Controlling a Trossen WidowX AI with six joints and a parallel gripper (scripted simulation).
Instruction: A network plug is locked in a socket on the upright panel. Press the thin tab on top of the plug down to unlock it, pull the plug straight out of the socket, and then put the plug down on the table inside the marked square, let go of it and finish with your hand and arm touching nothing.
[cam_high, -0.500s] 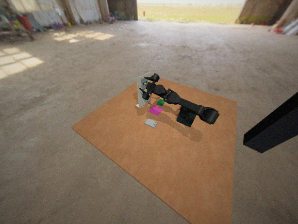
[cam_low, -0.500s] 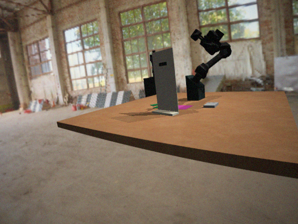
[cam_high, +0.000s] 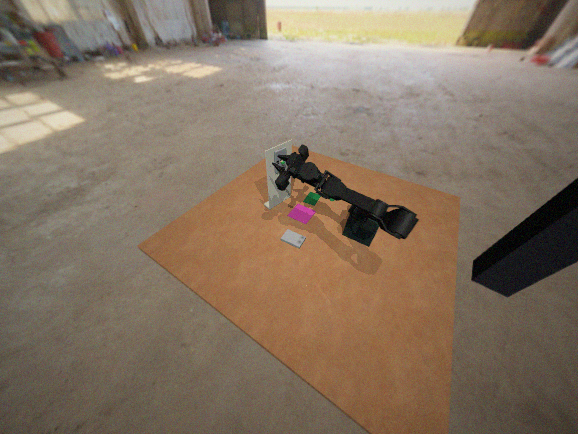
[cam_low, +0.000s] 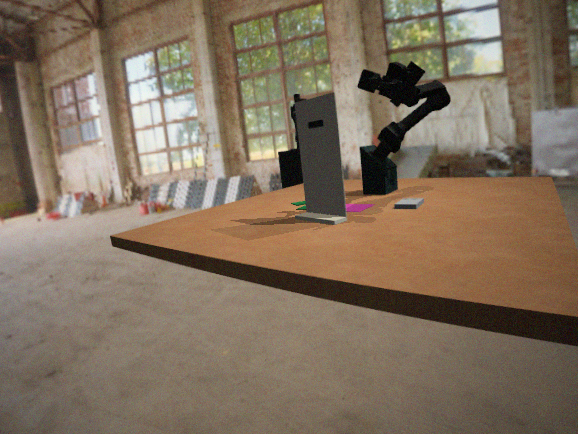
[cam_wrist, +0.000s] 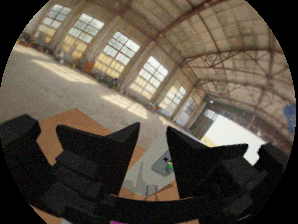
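Now: the plug 80 mm ahead of my gripper tip, 150 mm to the right of it and 100 mm below it. Round my gripper tip: upright panel 100 mm ahead, 150 mm to the right, 220 mm below; grey plate 120 mm behind, 30 mm to the left, 380 mm below; magenta square 60 mm behind, 150 mm to the right, 380 mm below.
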